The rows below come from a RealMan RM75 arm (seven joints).
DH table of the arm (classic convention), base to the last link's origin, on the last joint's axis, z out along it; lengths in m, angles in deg. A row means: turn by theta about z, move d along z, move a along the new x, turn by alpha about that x. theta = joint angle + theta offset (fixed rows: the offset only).
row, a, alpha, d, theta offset
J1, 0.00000, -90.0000, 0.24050, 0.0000
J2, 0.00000, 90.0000, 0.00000, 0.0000
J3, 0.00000, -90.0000, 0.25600, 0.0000
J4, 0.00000, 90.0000, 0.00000, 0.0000
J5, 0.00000, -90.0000, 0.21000, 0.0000
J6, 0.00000, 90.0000, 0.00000, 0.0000
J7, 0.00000, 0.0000, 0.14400, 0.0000
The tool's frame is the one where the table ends.
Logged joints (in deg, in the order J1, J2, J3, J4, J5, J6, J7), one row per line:
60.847 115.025 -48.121 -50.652 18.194 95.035 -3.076
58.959 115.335 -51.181 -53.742 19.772 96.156 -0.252
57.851 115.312 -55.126 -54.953 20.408 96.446 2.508
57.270 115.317 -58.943 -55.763 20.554 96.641 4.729
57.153 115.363 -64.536 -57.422 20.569 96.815 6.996
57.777 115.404 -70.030 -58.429 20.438 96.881 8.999
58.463 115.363 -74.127 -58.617 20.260 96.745 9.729
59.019 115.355 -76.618 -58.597 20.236 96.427 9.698
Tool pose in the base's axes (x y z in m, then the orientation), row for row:
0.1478 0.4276 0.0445 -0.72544 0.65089 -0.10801 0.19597
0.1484 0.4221 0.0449 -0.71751 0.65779 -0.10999 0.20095
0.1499 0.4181 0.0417 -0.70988 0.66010 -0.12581 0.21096
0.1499 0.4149 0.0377 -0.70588 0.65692 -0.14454 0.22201
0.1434 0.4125 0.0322 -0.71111 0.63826 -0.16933 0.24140
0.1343 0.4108 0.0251 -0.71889 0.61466 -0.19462 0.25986
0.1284 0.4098 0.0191 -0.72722 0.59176 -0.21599 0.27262
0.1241 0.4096 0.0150 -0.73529 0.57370 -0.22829 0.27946
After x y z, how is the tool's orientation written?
As a quaternion, x y z w.
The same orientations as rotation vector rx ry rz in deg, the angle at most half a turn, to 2 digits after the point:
-116.44 104.47 -17.34
-114.86 105.30 -17.61
-113.03 105.11 -20.03
-111.74 103.99 -22.88
-111.43 100.01 -26.53
-111.58 95.40 -30.21
-112.14 91.25 -33.31
-112.99 88.16 -35.08

